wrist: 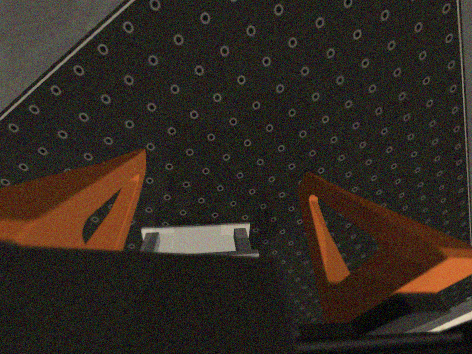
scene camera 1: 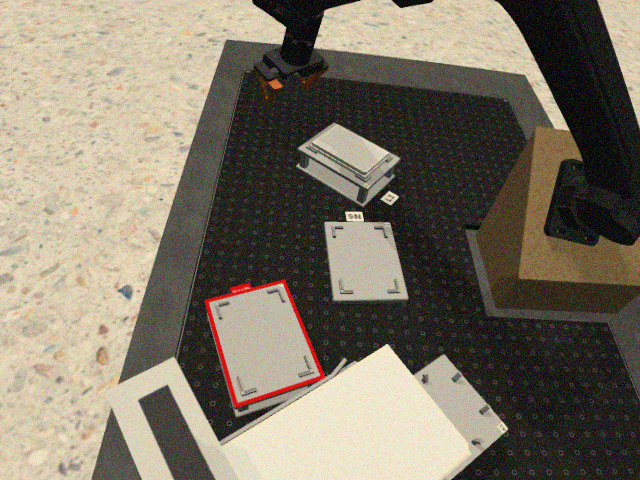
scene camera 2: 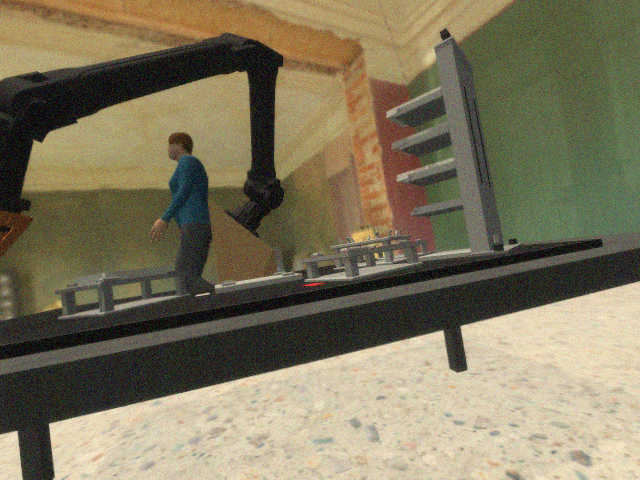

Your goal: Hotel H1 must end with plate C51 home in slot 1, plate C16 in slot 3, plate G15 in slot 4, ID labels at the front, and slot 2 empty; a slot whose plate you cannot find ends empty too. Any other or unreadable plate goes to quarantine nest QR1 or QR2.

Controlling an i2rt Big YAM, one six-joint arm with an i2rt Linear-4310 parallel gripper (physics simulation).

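Frame: origin at the arm's base, x up, y ahead, z left, level; metres.
Seen in the pictures: gripper, fingertip midpoint: (wrist: 230, 170) (scene camera 1: 284, 95); arm's base at its link origin: (scene camera 1: 576, 202) (scene camera 2: 239, 227).
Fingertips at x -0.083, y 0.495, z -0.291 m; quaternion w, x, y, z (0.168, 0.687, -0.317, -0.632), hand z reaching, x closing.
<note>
Offsets run from my fingertips to a thing's middle. "*": to the spot under its first point.
My gripper (scene camera 1: 286, 90) (wrist: 230, 170) is open and empty above the far-left table corner, beyond the raised stand (scene camera 1: 330, 178) (scene camera 2: 105, 297) (wrist: 197, 240). A pale plate {dz +0.118, dx -0.023, dy -0.146 m} (scene camera 1: 351, 148) lies on that stand; no ID label is readable, and the top is hidden in the wrist view. The low grey nest {dz +0.340, dx -0.071, dy -0.190 m} (scene camera 1: 364, 260) (scene camera 2: 258, 282) beside the N6 tag {dz +0.237, dx -0.080, dy -0.171 m} (scene camera 1: 354, 215) holds no plate. The red-rimmed quarantine nest {dz +0.526, dx -0.057, dy -0.052 m} (scene camera 1: 261, 338) is also bare. The hotel {dz +0.762, dx +0.134, dy -0.108 m} (scene camera 2: 460, 144) has four shelves; their contents cannot be told. A broad cream surface {* dz +0.718, dx +0.250, dy -0.136 m} (scene camera 1: 346, 418) hides much of it from above.
The L1 tag {dz +0.173, dx -0.080, dy -0.237 m} (scene camera 1: 389, 197) lies beside the raised stand. Another pegged grey nest {dz +0.621, dx -0.042, dy -0.275 m} (scene camera 1: 449, 395) shows partly beside the hotel. A brown block (scene camera 1: 558, 258) (scene camera 2: 240, 245) stands at the arm's base. A person in a blue top (scene camera 2: 190, 191) stands behind the table. A grey rim {* dz +0.147, dx -0.093, dy +0.141 m} (scene camera 1: 201, 165) borders the perforated table.
</note>
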